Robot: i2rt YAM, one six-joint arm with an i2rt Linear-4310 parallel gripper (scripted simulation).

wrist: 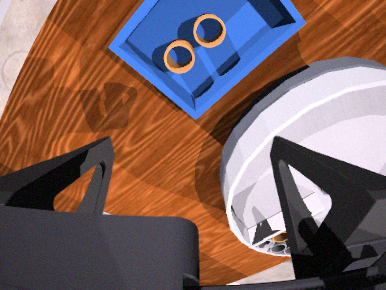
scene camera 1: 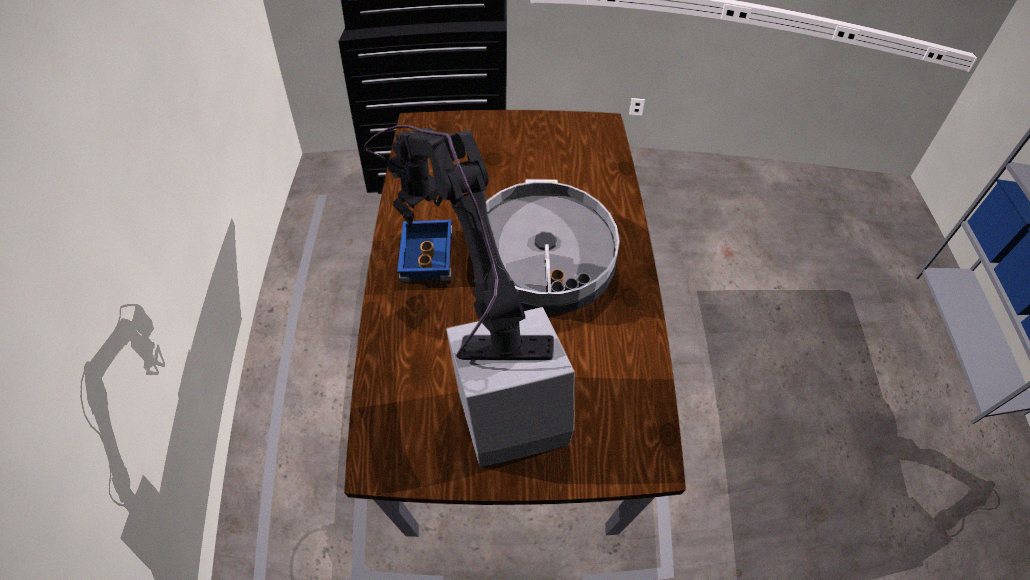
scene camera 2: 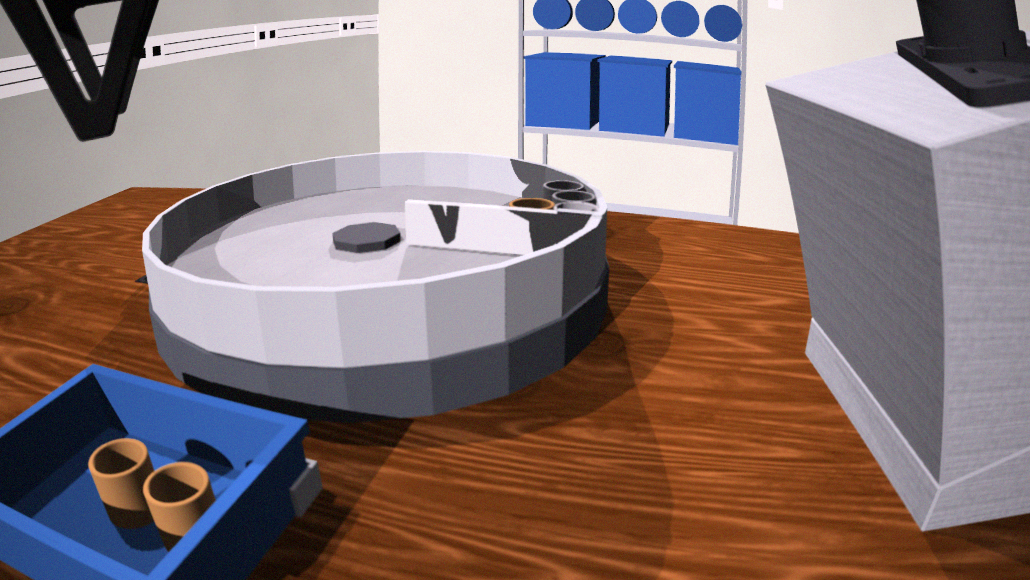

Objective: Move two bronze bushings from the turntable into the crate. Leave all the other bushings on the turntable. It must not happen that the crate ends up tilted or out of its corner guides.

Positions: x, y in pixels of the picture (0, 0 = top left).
Scene:
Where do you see a bronze bushing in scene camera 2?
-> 122, 494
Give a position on a bronze bushing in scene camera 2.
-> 173, 483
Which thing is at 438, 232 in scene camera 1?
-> A blue crate.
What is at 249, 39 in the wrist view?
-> A blue crate.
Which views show my gripper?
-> The wrist view, scene camera 1 and scene camera 2: all of them.

